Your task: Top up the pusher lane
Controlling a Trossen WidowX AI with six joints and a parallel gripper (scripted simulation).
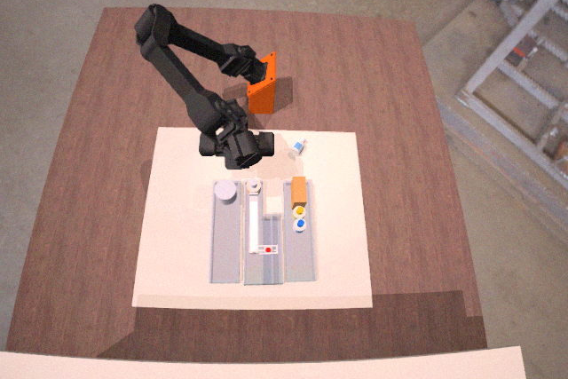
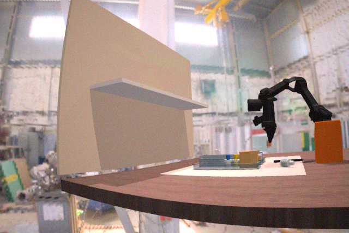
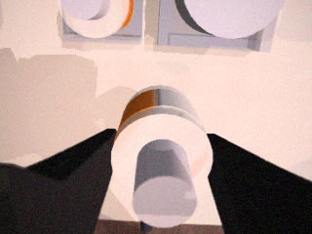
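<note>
Right now my gripper tip is 180 mm to the right of the orange box, 60 mm short of it and 60 mm above it. Round my gripper tip: sprung lane: 200 mm ahead, 90 mm to the left, 80 mm below; red dot: 230 mm ahead, 110 mm to the left, 30 mm below.
</note>
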